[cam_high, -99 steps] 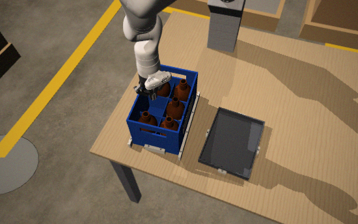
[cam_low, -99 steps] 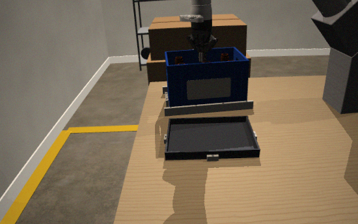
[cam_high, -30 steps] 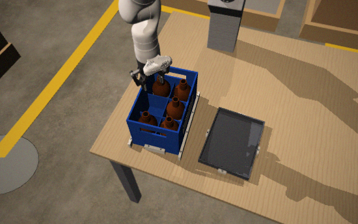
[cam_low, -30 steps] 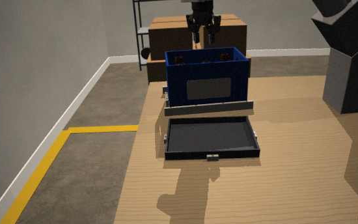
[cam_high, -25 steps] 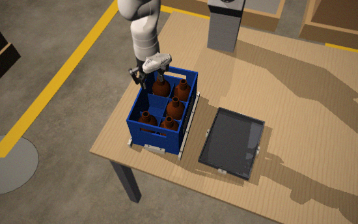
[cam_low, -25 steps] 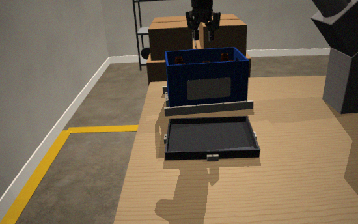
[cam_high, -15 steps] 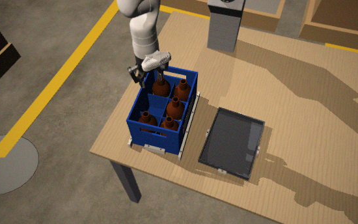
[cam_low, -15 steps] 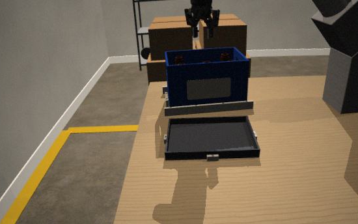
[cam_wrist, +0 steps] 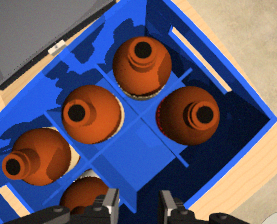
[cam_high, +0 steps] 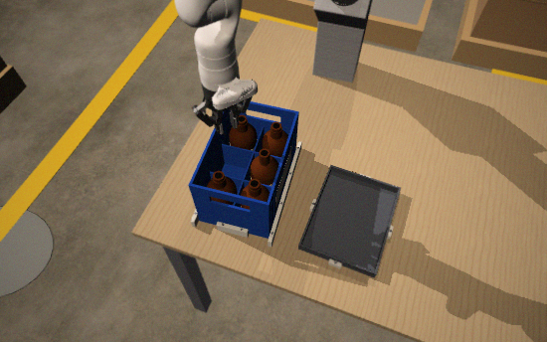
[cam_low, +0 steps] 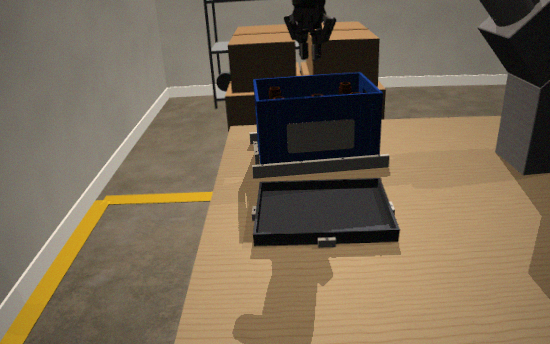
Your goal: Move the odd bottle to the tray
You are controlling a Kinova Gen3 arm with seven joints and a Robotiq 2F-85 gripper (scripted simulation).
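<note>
The blue crate lies 1 cm behind my hand, 4 cm to the left of it and 16 cm below it. Round my hand: dark grey tray: 6 cm behind, 31 cm to the left, 23 cm below.
</note>
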